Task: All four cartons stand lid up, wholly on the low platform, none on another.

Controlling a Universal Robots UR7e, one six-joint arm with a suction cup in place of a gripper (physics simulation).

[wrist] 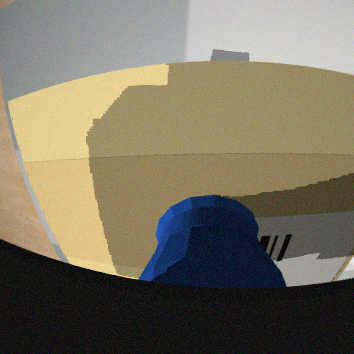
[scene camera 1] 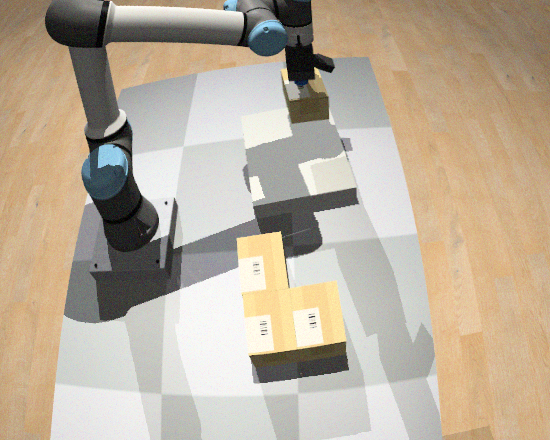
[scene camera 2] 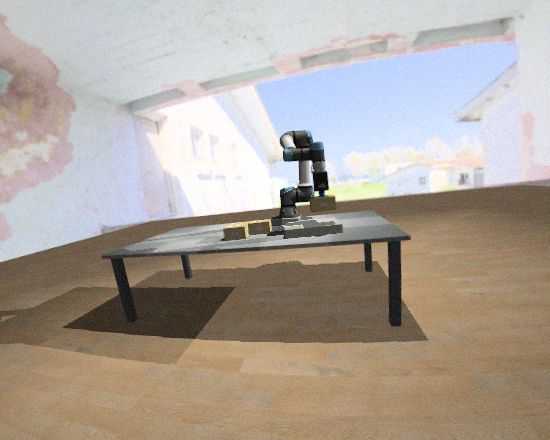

a low white platform (scene camera 1: 292,167): on the table
